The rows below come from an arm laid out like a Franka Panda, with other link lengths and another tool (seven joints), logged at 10 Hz.
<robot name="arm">
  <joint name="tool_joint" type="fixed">
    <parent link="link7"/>
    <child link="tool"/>
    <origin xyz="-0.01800 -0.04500 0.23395" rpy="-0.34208 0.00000 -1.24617"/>
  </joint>
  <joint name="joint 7" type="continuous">
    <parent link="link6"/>
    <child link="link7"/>
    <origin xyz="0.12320 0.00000 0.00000" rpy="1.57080 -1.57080 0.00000"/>
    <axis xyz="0 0 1"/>
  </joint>
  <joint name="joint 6" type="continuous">
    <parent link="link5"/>
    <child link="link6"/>
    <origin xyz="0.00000 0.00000 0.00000" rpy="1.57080 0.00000 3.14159"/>
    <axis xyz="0 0 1"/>
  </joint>
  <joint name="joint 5" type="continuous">
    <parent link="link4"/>
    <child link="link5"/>
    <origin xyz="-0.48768 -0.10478 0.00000" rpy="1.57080 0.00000 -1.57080"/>
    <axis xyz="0 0 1"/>
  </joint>
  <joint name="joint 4" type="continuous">
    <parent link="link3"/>
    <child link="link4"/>
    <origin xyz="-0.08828 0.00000 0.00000" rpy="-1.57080 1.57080 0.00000"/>
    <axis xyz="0 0 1"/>
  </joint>
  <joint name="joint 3" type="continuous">
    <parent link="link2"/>
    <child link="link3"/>
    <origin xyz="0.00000 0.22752 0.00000" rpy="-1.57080 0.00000 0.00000"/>
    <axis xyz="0 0 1"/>
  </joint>
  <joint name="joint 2" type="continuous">
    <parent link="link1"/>
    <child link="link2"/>
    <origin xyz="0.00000 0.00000 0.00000" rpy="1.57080 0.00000 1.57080"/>
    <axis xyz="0 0 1"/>
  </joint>
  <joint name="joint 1" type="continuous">
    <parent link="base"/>
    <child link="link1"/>
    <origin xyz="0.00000 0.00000 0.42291" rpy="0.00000 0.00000 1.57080"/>
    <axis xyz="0 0 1"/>
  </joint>
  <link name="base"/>
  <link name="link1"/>
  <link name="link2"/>
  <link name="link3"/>
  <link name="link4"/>
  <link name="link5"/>
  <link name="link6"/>
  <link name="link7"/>
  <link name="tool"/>
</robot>
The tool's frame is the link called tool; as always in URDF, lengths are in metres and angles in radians. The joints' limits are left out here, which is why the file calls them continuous.
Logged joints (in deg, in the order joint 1, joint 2, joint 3, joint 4, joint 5, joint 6, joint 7), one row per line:
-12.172 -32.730 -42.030 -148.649 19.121 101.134 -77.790
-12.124 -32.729 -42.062 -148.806 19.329 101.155 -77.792
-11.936 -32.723 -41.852 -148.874 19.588 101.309 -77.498
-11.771 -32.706 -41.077 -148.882 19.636 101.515 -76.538
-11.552 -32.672 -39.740 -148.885 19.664 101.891 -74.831
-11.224 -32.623 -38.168 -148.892 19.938 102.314 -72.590
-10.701 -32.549 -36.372 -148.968 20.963 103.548 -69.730
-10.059 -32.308 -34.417 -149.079 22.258 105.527 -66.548
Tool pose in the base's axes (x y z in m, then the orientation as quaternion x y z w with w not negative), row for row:
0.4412 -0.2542 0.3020 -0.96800 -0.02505 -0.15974 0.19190
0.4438 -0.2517 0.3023 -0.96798 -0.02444 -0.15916 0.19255
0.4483 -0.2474 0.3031 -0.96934 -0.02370 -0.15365 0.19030
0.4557 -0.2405 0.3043 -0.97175 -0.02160 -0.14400 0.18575
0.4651 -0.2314 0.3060 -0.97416 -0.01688 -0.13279 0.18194
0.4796 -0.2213 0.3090 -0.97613 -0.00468 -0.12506 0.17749
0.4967 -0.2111 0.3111 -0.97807 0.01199 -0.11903 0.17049
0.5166 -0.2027 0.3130 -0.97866 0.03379 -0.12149 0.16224
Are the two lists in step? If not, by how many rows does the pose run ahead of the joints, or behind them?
The pose runs 1 row ahead of the joints: the pose in row i belongs to the joints in row i + 1.
